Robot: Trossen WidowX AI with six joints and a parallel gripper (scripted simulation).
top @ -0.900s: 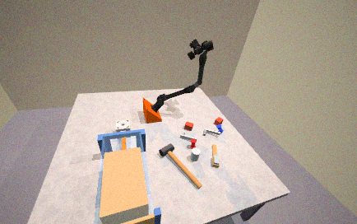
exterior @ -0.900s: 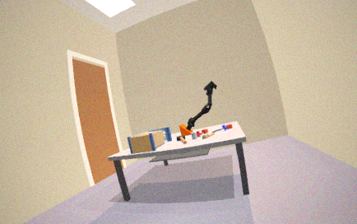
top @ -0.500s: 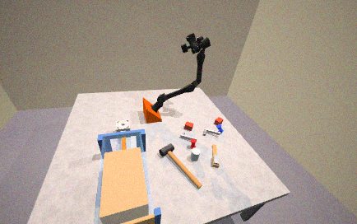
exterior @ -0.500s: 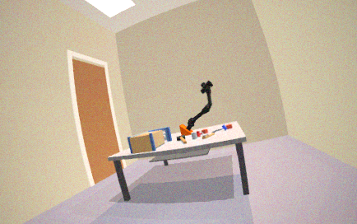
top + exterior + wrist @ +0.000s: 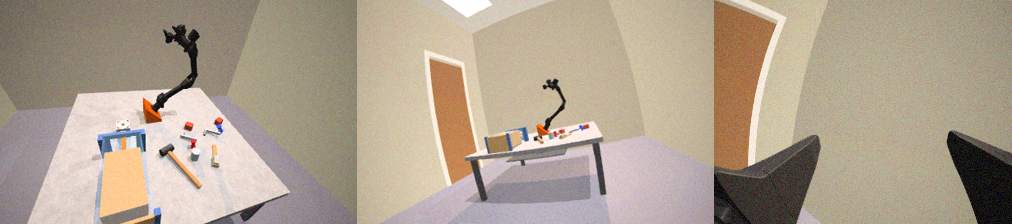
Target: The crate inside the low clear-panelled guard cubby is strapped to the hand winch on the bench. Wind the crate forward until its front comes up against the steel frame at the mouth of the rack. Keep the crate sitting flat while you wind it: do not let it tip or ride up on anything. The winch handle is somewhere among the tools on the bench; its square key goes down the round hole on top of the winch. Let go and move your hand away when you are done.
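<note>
The red-handled winch handle lies 640 mm below my gripper tip, 500 mm ahead of it and 90 mm to the left of it. Also, from my gripper tip: red grip 630 mm below, 540 mm ahead, 100 mm to the left; then frame 550 mm below, 490 mm ahead, 360 mm to the right; then grey hand winch 630 mm below, 370 mm to the right, 320 mm ahead.
</note>
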